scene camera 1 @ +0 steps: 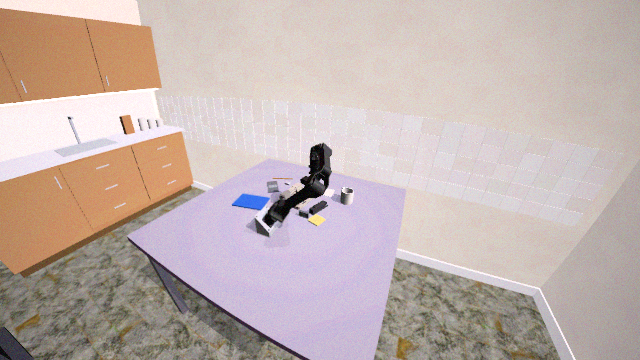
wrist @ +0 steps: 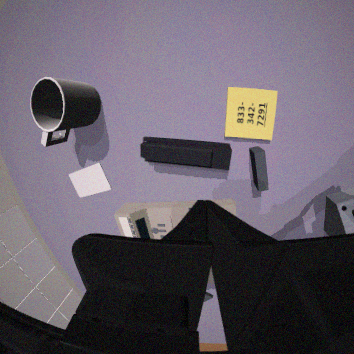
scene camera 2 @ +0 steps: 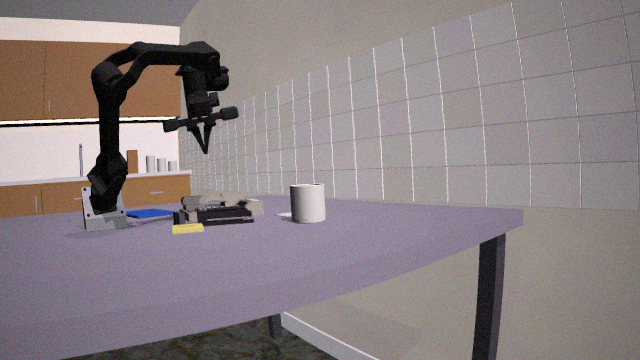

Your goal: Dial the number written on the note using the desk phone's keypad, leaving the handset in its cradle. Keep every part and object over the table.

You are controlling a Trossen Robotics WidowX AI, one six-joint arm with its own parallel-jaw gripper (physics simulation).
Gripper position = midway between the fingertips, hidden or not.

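Gripper [scene camera 2: 206,154], [wrist: 202,206]. Yellow note [wrist: 250,112]. White mug [scene camera 2: 307,200]. Black stapler-like block [scene camera 2: 237,211]. White paper [wrist: 89,180]. Beige desk phone [wrist: 155,219].
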